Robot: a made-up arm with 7 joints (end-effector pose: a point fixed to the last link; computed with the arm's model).
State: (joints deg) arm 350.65 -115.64 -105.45 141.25 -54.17 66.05 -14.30
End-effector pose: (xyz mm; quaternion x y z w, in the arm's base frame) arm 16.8 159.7 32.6 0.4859 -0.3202 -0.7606 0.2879
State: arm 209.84 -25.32 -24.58 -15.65 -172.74 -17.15 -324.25
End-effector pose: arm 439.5 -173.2 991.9 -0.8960 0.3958 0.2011 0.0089
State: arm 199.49 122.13 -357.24 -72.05 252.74 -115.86 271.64
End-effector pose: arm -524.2 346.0 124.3 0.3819 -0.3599 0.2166 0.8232
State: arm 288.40 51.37 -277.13 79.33 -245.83 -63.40 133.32
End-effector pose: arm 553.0 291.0 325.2 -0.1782 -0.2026 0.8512 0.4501
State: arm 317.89 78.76 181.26 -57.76 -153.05 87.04 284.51
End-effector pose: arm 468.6 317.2 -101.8 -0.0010 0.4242 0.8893 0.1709
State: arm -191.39 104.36 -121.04 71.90 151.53 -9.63 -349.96
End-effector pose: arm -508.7 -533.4 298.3 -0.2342 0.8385 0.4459 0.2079
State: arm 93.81 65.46 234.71 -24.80 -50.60 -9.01 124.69
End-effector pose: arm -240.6 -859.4 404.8 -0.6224 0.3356 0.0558 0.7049
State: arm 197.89 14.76 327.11 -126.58 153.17 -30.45 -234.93
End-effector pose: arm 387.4 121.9 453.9 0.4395 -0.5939 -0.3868 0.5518
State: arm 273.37 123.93 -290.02 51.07 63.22 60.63 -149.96
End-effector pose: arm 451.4 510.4 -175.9 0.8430 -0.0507 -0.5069 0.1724
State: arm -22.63 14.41 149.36 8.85 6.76 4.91 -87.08
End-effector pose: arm 152.4 14.0 1111.9 -0.9145 0.4002 0.0541 0.0247
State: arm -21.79 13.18 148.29 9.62 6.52 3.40 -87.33
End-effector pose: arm 134.0 0.5 1114.8 -0.9173 0.3938 0.0513 0.0283
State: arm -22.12 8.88 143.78 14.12 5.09 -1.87 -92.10
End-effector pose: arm 61.9 -53.5 1118.8 -0.9512 0.3017 0.0345 0.0546
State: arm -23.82 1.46 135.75 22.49 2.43 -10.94 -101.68
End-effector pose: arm -50.2 -155.2 1100.1 -0.9896 0.1101 -0.0123 0.0917
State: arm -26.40 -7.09 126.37 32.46 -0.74 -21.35 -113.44
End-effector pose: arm -145.5 -278.4 1043.3 -0.9816 -0.1265 -0.0886 0.1121
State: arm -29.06 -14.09 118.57 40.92 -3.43 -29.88 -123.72
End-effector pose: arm -188.4 -377.8 974.9 -0.9267 -0.3203 -0.1638 0.1089
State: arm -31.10 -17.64 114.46 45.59 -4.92 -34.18 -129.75
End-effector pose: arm -191.9 -428.8 933.5 -0.8761 -0.4240 -0.2057 0.1023
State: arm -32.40 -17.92 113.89 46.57 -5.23 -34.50 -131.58
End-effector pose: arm -180.7 -440.2 926.9 -0.8592 -0.4537 -0.2117 0.1056
